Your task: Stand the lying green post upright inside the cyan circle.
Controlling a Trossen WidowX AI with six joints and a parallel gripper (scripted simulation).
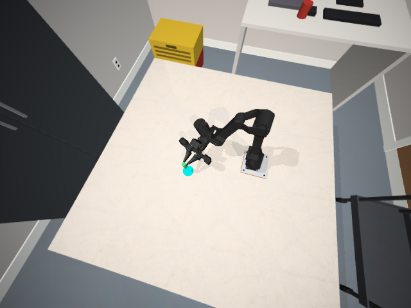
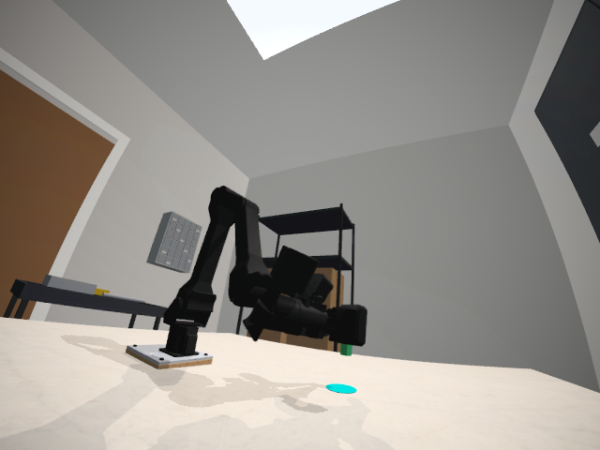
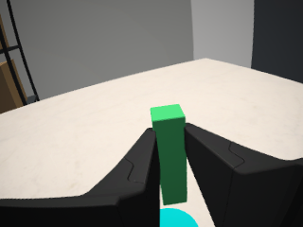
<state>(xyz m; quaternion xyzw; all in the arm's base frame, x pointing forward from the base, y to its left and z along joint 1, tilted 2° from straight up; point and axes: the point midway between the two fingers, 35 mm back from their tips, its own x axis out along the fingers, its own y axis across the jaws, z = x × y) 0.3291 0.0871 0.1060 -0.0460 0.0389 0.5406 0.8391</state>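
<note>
Right now my gripper tip is 1 cm past the cyan circle and 12 cm above it. The rest, counted from my gripper tip: green post: 2 cm below.
</note>
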